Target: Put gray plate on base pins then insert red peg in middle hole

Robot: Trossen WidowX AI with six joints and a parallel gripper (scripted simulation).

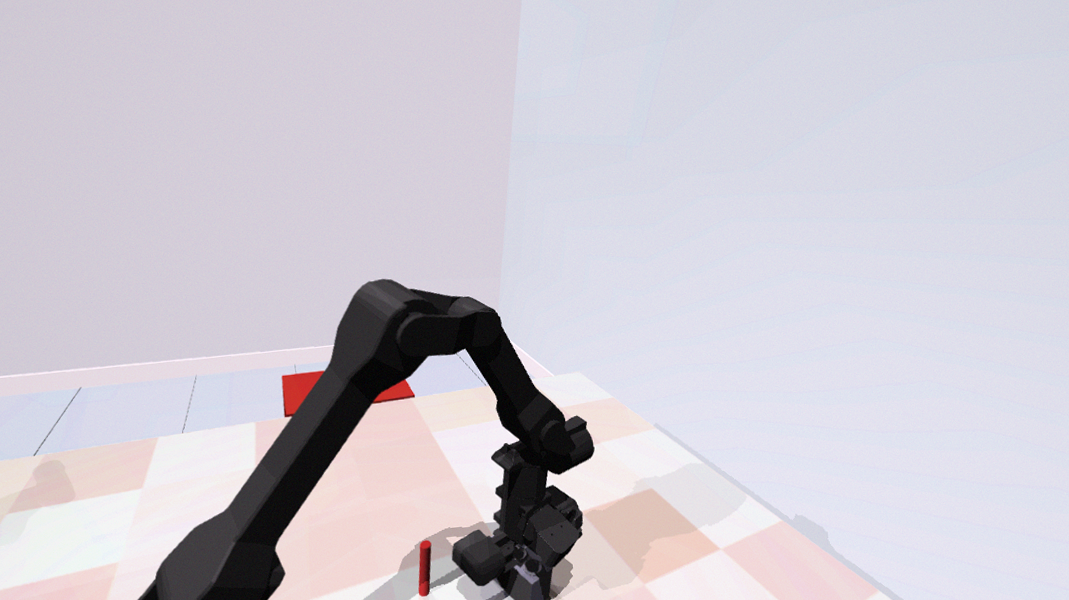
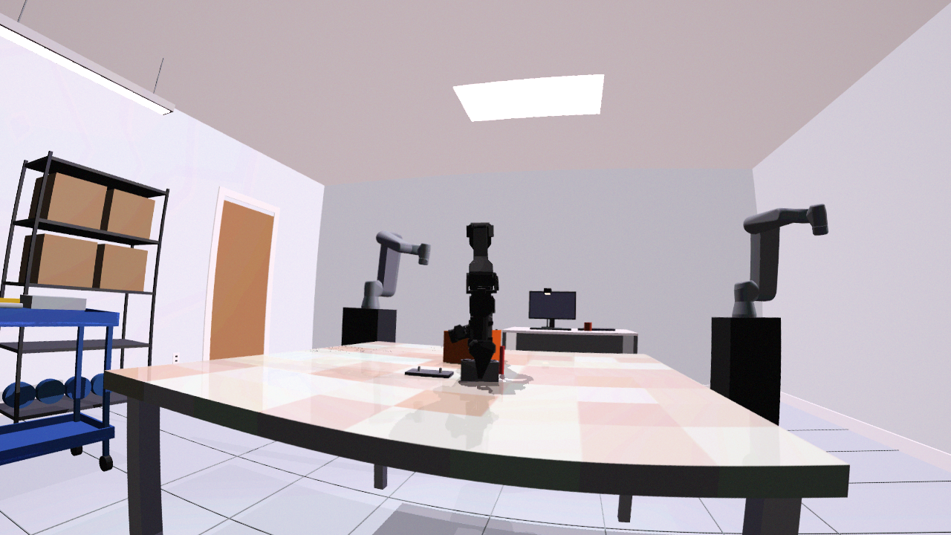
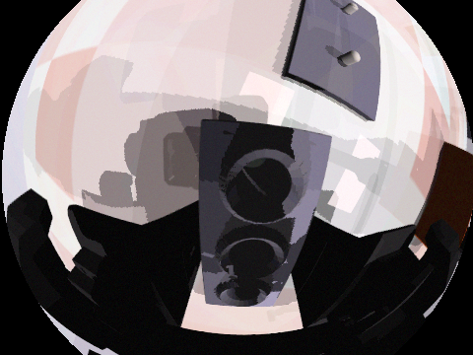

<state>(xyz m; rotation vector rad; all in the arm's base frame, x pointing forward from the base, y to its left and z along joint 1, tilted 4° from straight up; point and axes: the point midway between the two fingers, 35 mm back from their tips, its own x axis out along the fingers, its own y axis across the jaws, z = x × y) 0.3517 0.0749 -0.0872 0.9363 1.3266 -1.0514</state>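
My gripper tip is now 20 mm past the base and 140 mm to the left of it. Round my gripper tip: red peg: 120 mm behind, 40 mm to the left, 30 mm above; then gray plate: 30 mm above.
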